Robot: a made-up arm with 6 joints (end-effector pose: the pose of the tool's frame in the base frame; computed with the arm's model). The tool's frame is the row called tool. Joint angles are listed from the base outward.
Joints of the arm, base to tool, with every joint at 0 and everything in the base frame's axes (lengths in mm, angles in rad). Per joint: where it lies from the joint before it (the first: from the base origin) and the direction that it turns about. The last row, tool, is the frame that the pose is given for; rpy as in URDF.
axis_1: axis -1 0 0 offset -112 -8 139
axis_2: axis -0.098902 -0.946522 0.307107 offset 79 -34 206
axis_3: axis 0.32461 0.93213 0.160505 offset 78 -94 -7
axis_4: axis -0.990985 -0.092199 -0.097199 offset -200 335 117
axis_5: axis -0.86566 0.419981 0.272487 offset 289 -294 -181
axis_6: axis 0 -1 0 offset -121 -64 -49
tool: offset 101 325 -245 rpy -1.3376 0.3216 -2.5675
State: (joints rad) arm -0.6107 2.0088 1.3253 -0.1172 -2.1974 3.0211
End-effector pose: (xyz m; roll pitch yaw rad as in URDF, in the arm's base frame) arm -0.2311 -0.3708 0.2011 -1.9620 0.0905 0.0018
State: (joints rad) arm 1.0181 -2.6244 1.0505 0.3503 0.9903 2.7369
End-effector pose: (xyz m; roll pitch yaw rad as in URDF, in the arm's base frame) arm 0.0709 0.0418 0.1219 -1.2120 0.2542 2.6227
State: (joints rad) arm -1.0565 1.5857 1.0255 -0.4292 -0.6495 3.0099
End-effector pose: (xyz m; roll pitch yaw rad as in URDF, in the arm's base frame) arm -0.2542 -0.3103 0.2889 -2.6209 -0.0484 -0.2369
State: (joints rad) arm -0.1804 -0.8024 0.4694 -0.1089 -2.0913 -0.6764
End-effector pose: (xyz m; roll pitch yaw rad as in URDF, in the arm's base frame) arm 0.3762 -0.0075 0.3315 -2.9805 -0.5812 2.1074
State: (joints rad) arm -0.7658 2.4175 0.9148 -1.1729 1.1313 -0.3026
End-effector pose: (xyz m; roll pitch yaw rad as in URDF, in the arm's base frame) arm 0.2161 0.3803 0.0001 -0.2386 0.3021 -1.3222
